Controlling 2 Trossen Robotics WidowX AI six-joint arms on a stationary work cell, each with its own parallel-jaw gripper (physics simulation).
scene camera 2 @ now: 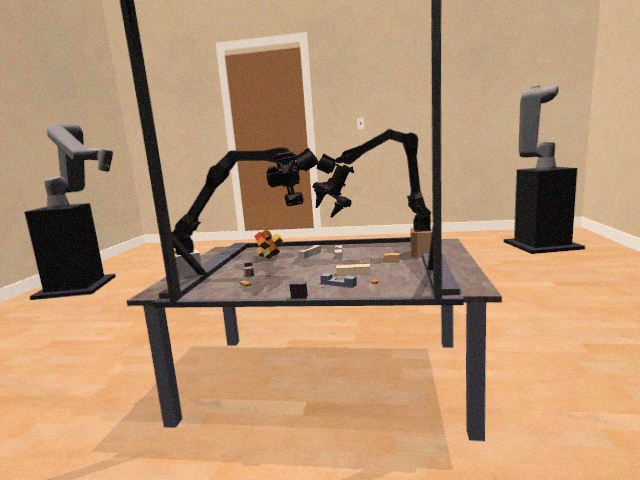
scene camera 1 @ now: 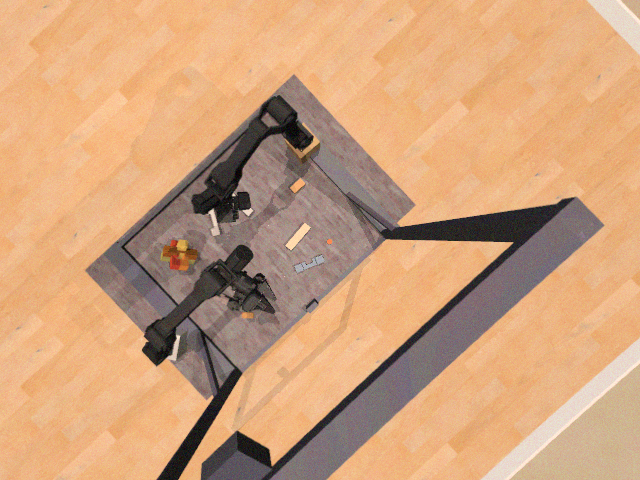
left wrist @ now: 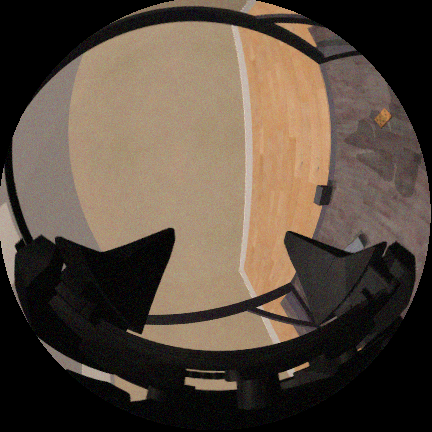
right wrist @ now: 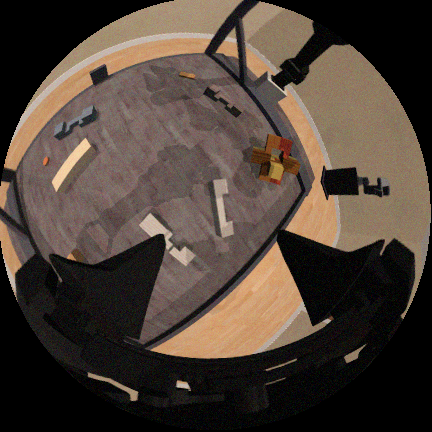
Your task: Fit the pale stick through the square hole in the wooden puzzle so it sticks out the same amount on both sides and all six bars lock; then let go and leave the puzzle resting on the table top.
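Where they show: left gripper, between the fingertips: [scene camera 2: 288, 187] [scene camera 1: 275, 306] [left wrist: 232, 235]; right gripper, between the fingertips: [scene camera 2: 323, 212] [right wrist: 222, 238]; left arm's base, origin of its link: [right wrist: 276, 82]; right arm's base, origin of its link: [scene camera 2: 422, 229] [scene camera 1: 302, 140].
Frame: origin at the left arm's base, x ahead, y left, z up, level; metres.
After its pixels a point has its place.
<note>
The wooden puzzle [scene camera 1: 179, 255] {x 0.360, y 0.022, z -0.034 m} [scene camera 2: 267, 244] [right wrist: 275, 171] {x 0.415, y 0.001, z -0.004 m}, a cross-shaped cluster of brown, orange, red and yellow bars, rests on the table near its left back corner in scene camera 2. An opening shows among its bars in the right wrist view. The pale stick [scene camera 1: 298, 236] {x 0.519, y -0.441, z -0.063 m} [scene camera 2: 353, 269] {x 0.510, y -0.454, z -0.072 m} [right wrist: 73, 165] {x 0.519, y -0.422, z -0.065 m} lies flat on the table, well apart from the puzzle. My left gripper [scene camera 1: 273, 304] {x 0.289, y -0.432, z 0.253 m} [scene camera 2: 294, 198] [left wrist: 232, 235] {x 0.289, y -0.432, z 0.253 m} is open and empty, high above the table. My right gripper [scene camera 2: 325, 211] {x 0.561, y -0.159, z 0.102 m} [right wrist: 222, 238] {x 0.561, y -0.159, z 0.102 m} is open and empty, also high; its arm partly covers it in scene camera 1.
A blue-grey notched bar [scene camera 1: 309, 263] {x 0.410, y -0.506, z -0.079 m} [scene camera 2: 338, 280] {x 0.410, y -0.513, z -0.077 m} [right wrist: 75, 121] {x 0.410, y -0.504, z -0.080 m} lies beside the stick. Two whitish bars [right wrist: 222, 207] {x 0.522, y -0.079, z -0.063 m} [right wrist: 167, 239] {x 0.613, y -0.175, z -0.079 m} lie between stick and puzzle. A dark notched bar [right wrist: 222, 101] {x 0.213, y -0.144, z -0.089 m}, an orange block [scene camera 1: 297, 185] {x 0.728, y -0.401, z -0.065 m} and a small black box [scene camera 2: 298, 290] {x 0.238, y -0.558, z -0.060 m} are also on the table.
</note>
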